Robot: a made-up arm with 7 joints. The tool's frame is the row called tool.
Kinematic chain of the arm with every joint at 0, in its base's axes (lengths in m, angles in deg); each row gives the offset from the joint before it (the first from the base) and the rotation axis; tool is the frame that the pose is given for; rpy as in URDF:
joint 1: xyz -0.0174 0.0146 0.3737 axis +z
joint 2: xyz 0.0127 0.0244 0.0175 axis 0 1 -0.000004
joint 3: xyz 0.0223 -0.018 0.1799 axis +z
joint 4: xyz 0.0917 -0.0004 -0.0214 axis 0 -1 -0.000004
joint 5: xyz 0.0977 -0.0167 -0.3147 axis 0 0.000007 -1
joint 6: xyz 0.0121 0.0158 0.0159 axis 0 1 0.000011
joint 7: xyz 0.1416 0.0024 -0.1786 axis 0 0.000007 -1
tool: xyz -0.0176 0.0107 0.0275 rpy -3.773 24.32 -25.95
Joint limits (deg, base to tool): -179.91..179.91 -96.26..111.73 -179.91..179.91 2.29..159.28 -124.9..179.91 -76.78..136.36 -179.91..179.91
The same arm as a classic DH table. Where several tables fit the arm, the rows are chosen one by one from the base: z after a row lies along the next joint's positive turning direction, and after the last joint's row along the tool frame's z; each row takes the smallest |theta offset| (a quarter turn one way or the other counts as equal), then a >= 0, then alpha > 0; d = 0 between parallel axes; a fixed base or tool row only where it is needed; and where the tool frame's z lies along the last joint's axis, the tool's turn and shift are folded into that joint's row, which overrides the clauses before.
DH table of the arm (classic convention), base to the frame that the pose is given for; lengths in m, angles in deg. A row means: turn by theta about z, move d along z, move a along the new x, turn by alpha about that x. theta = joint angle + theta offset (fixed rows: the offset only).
base (fixed): theta0 -40.00, d 0.0000, a -0.0227, alpha 0.00
joint 1: theta0 40.00, d 0.3912, a 0.0127, alpha -90.00
joint 2: theta0 0.00, d 0.0064, a 0.0223, alpha 90.00
joint 3: theta0 0.00, d 0.1585, a 0.0917, alpha 90.00
joint 4: theta0 0.00, d 0.0171, a 0.0977, alpha 90.00
joint 5: theta0 0.00, d 0.2988, a 0.0121, alpha 90.00
joint 6: theta0 0.00, d 0.0182, a 0.1416, alpha -90.00
joint 7: theta0 -73.15, d 0.1075, a 0.0051, alpha -155.41
tool (fixed): theta0 -98.28, d -0.0479, a 0.0000, alpha 0.00
Joint limits (deg, base to tool): -179.91..179.91 -96.26..111.73 -179.91..179.91 2.29..159.28 -124.90..179.91 -76.78..136.36 -179.91..179.91

